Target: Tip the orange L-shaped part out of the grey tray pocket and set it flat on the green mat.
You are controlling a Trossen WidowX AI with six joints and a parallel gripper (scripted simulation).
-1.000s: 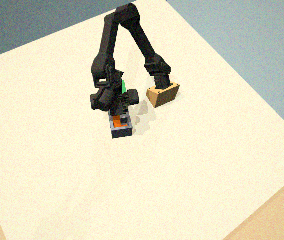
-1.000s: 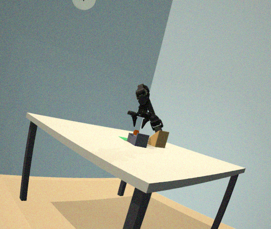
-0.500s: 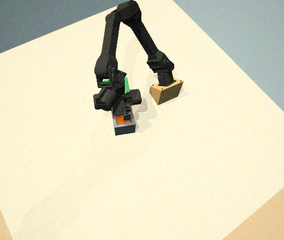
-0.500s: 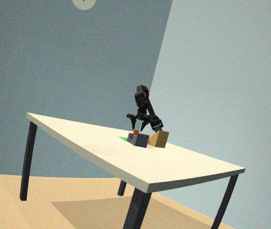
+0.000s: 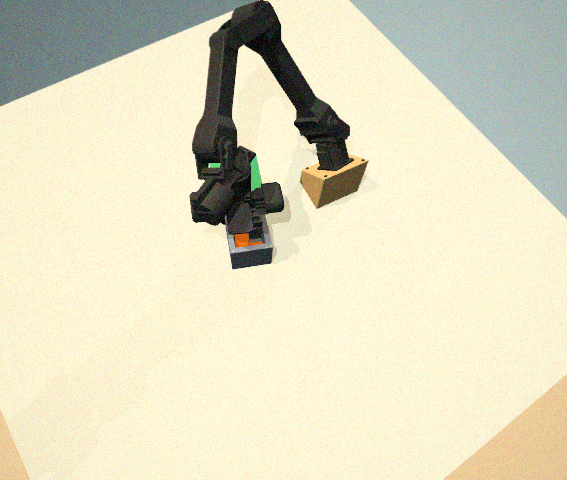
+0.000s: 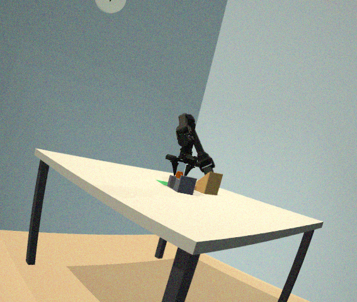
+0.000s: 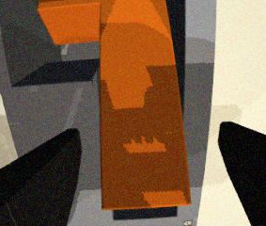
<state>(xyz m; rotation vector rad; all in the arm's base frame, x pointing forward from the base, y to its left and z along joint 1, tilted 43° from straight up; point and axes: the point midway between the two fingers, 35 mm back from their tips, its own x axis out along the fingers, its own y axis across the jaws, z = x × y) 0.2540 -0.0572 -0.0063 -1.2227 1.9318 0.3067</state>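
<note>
My gripper tip is now 4 cm to the right of the orange L-shaped part and 3 cm above it. Also, from my gripper tip: green mat 12 cm to the right, 9 cm below, 9 cm behind.
</note>
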